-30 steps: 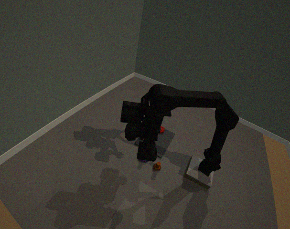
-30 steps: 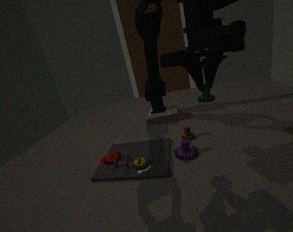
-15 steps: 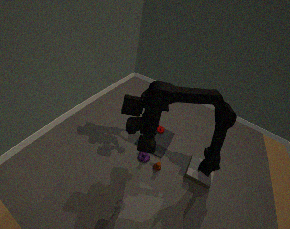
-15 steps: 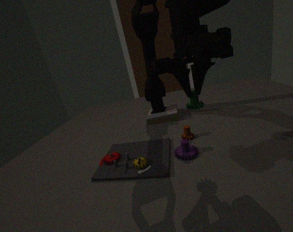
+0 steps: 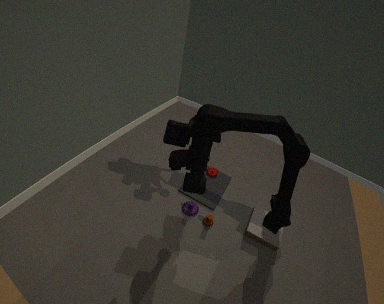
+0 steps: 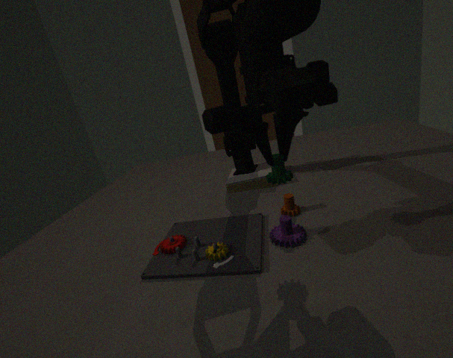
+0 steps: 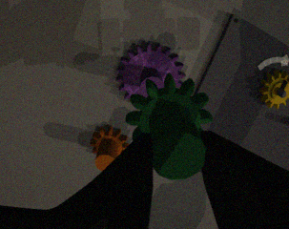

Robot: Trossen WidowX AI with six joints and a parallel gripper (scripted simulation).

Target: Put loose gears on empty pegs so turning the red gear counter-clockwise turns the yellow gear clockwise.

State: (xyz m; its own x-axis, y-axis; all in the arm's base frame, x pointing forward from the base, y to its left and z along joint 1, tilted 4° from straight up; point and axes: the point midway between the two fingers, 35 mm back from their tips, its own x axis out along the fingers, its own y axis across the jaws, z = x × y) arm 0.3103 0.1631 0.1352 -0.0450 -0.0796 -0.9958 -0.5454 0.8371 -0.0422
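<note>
Now: gripper tip 30 mm short of the red gear, 220 mm to the left of it and 130 mm above it. Also, from my gripper tip: purple gear (10 mm behind, 130 mm below); then green gear (10 mm below); then orange gear (100 mm behind, 10 mm to the right, 130 mm below).
</note>
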